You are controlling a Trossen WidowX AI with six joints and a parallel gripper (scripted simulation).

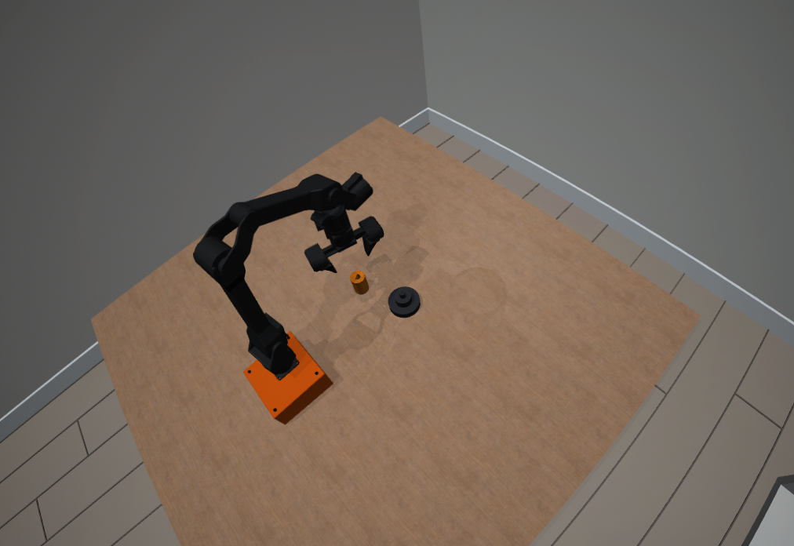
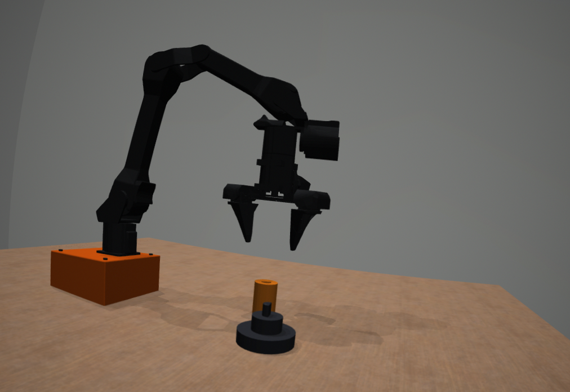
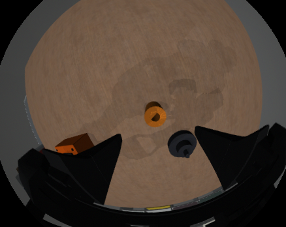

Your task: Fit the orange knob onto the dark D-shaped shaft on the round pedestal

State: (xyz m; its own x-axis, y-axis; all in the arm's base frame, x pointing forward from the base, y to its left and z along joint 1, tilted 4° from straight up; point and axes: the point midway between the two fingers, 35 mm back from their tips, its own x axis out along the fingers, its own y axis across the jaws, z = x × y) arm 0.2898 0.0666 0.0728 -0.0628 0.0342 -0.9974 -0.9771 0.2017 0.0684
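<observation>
Right now my gripper tip is 9 cm above the orange knob. Round my gripper tip: pedestal (12 cm to the right, 9 cm below, 5 cm ahead).
</observation>
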